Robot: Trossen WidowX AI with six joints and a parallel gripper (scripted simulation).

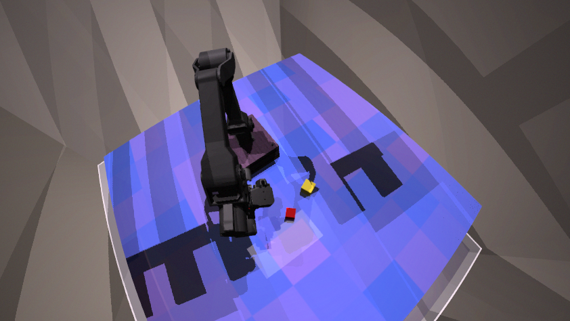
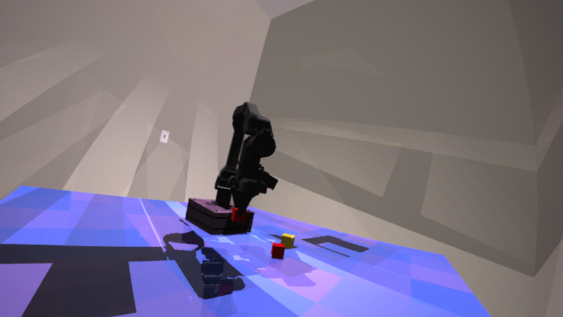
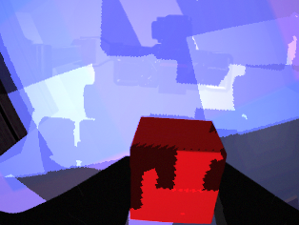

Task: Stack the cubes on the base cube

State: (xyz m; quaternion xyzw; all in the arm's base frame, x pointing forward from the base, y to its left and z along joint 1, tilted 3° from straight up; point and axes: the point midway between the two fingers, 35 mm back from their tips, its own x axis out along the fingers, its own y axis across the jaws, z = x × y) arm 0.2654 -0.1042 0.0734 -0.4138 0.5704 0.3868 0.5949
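Right now the yellow cube is 22 cm to the left of my gripper tip, 9 cm below it and 1 cm ahead of it. From my gripper tip the other things lie so: red cube (12 cm to the left, 9 cm below, 6 cm ahead).
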